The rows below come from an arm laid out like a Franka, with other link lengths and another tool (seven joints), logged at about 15 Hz.
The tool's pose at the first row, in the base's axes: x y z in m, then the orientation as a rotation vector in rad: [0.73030 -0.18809 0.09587 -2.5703 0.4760 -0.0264]
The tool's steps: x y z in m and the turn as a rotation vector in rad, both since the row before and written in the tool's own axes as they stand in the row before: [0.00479 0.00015 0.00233 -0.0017 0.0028 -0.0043]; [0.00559 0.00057 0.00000 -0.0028 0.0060 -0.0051]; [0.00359 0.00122 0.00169 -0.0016 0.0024 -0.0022]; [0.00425 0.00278 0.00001 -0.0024 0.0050 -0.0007]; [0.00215 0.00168 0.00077 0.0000 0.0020 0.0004]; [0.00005 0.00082 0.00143 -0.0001 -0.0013 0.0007]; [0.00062 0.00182 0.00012 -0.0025 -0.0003 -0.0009]
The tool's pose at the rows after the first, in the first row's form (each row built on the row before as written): [0.73500 -0.18869 0.09343 -2.5733 0.4717 -0.0311]; [0.74006 -0.19103 0.09276 -2.5779 0.4677 -0.0400]; [0.74324 -0.19240 0.09047 -2.5802 0.4660 -0.0435]; [0.74635 -0.19607 0.08884 -2.5832 0.4673 -0.0497]; [0.74793 -0.19779 0.08723 -2.5833 0.4685 -0.0521]; [0.74789 -0.19779 0.08558 -2.5831 0.4689 -0.0502]; [0.74791 -0.19942 0.08455 -2.5857 0.4680 -0.0496]
